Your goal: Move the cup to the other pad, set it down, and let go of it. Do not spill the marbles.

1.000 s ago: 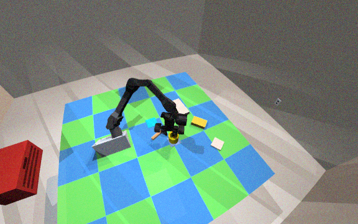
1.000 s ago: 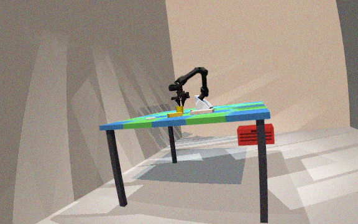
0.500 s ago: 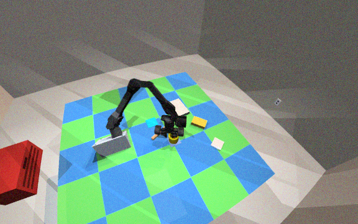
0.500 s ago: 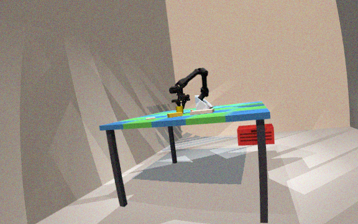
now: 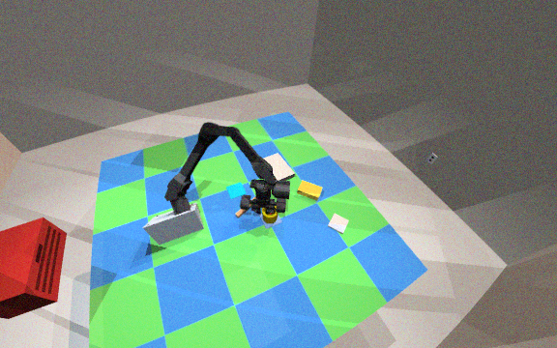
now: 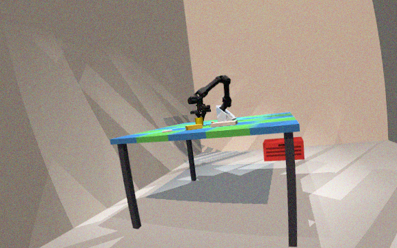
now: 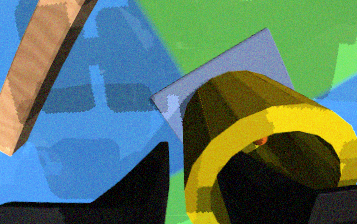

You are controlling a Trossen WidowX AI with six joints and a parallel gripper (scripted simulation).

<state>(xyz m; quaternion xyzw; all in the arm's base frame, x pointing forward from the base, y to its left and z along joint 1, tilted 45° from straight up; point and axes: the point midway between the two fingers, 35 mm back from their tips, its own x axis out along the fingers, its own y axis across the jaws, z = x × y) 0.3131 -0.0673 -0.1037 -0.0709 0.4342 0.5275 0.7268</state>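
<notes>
The orange marble is 3 cm ahead of my gripper tip, 3 cm to the right of it and 2 cm below it. Also, from my gripper tip: wooden stick 1 cm behind, 9 cm to the left, 4 cm below; lilac pad 3 cm ahead, 2 cm to the right, 4 cm below; cup 2 cm ahead, 2 cm to the right.
</notes>
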